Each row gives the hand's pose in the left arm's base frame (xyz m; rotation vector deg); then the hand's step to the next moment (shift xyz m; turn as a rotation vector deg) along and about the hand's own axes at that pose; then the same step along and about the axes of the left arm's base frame.
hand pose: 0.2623 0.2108 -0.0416 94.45 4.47 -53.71
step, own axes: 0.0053 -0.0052 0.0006 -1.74 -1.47 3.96
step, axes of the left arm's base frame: 0.0006 -0.0011 -0.0073 -4.02 -2.16 -0.11
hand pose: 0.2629 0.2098 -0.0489 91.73 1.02 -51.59
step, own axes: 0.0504 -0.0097 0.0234 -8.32 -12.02 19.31
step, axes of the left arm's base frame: 0.0180 -0.0406 -0.0348 -21.85 -9.35 -4.69
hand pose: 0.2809 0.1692 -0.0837 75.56 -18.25 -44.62
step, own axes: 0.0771 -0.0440 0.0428 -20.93 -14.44 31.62
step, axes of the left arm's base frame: 0.0140 -0.0854 -0.0472 -39.26 -10.17 -1.17
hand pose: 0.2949 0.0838 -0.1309 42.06 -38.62 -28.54
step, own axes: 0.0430 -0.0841 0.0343 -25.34 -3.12 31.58
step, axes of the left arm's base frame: -0.0099 -0.0962 -0.0272 -40.23 -0.10 5.55
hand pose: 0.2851 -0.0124 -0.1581 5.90 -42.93 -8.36
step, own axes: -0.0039 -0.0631 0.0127 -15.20 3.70 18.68
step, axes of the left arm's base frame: -0.0175 -0.0620 -0.0025 -23.42 5.44 3.95
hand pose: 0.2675 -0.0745 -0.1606 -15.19 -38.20 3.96
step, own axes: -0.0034 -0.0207 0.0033 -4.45 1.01 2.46
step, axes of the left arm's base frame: -0.0052 -0.0197 0.0059 -4.99 0.86 -1.09
